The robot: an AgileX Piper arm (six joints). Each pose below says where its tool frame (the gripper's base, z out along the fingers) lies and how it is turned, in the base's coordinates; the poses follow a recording.
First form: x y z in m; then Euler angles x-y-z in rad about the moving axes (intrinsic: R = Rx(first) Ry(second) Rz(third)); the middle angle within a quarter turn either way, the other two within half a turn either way.
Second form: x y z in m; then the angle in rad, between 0 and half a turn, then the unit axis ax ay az. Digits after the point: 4 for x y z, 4 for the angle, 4 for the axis.
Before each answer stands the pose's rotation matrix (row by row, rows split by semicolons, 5 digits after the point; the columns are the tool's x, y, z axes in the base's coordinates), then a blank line. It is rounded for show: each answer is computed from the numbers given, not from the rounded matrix.
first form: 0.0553, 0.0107, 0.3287, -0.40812, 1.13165, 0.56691
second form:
0.35866 -0.22833 0.90511; 0.18989 0.96720 0.16874; -0.91395 0.11135 0.39025

0.0553, 0.0107, 0.3287, 1.2046, -0.0307, 0.9741, 0.2240
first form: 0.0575, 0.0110, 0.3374, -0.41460, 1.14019, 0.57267
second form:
0.35083 -0.22619 0.90871; 0.18832 0.96761 0.16815; -0.91731 0.11214 0.38206

0.0575, 0.0110, 0.3374, 1.2130, -0.0299, 0.9748, 0.2213
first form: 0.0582, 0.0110, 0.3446, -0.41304, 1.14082, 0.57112
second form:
0.35069 -0.22534 0.90898; 0.18816 0.96778 0.16732; -0.91739 0.11235 0.38179

0.0582, 0.0110, 0.3446, 1.2131, -0.0293, 0.9749, 0.2207
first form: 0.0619, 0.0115, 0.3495, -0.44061, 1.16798, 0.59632
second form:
0.32435 -0.22015 0.91996; 0.18333 0.96873 0.16719; -0.92800 0.11442 0.35457

0.0619, 0.0115, 0.3495, 1.2410, -0.0279, 0.9766, 0.2132
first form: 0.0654, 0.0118, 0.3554, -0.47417, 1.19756, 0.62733
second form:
0.29520 -0.21403 0.93115; 0.17801 0.96984 0.16649; -0.93870 0.11661 0.32440

0.0654, 0.0118, 0.3554, 1.2716, -0.0261, 0.9784, 0.2051
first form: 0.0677, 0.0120, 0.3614, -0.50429, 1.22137, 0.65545
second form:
0.27141 -0.20867 0.93957; 0.17373 0.97080 0.16542; -0.94665 0.11834 0.29974

0.0677, 0.0120, 0.3614, 1.2964, -0.0245, 0.9798, 0.1986
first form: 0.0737, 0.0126, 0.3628, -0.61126, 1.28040, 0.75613
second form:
0.20831 -0.19646 0.95813; 0.16184 0.97304 0.16433; -0.96458 0.12084 0.23448

0.0737, 0.0126, 0.3628, 1.3614, -0.0222, 0.9828, 0.1832
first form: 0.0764, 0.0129, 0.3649, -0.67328, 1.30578, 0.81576
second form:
0.17950 -0.19075 0.96509; 0.15692 0.97401 0.16332; -0.97116 0.12212 0.20477

0.0764, 0.0129, 0.3649, 1.3907, -0.0209, 0.9840, 0.1767
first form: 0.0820, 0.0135, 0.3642, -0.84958, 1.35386, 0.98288
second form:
0.11938 -0.17910 0.97656; 0.14267 0.97648 0.16164; -0.98255 0.12003 0.14212

0.0820, 0.0135, 0.3642, 1.4515, -0.0210, 0.9866, 0.1620
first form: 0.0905, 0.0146, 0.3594, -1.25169, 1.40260, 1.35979
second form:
0.03506 -0.16369 0.98589; 0.11070 0.98106 0.15895; -0.99324 0.10356 0.05252

0.0905, 0.0146, 0.3594, 1.5365, -0.0277, 0.9901, 0.1373
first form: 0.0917, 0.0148, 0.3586, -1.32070, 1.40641, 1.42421
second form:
0.02390 -0.16189 0.98652; 0.10523 0.98173 0.15856; -0.99416 0.10002 0.04050

0.0917, 0.0148, 0.3586, 1.5477, -0.0293, 0.9906, 0.1336
